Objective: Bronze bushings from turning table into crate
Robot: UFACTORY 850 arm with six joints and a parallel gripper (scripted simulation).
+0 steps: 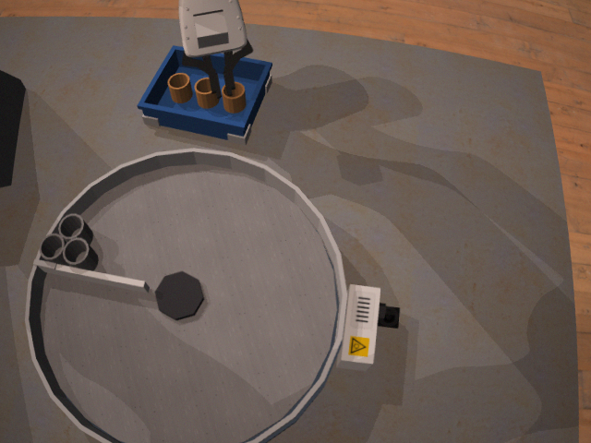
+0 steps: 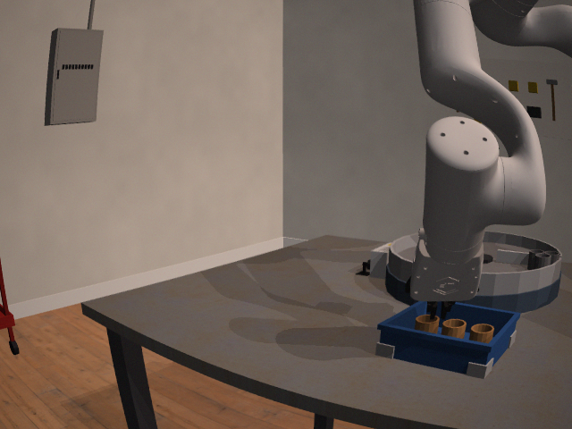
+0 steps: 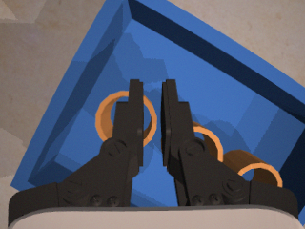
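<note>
The blue crate is 3 cm behind my hand, 2 cm to the left of it and 4 cm below it. The rest, counted from my hand: turning table (2 cm behind, 35 cm to the right, 1 cm below).
</note>
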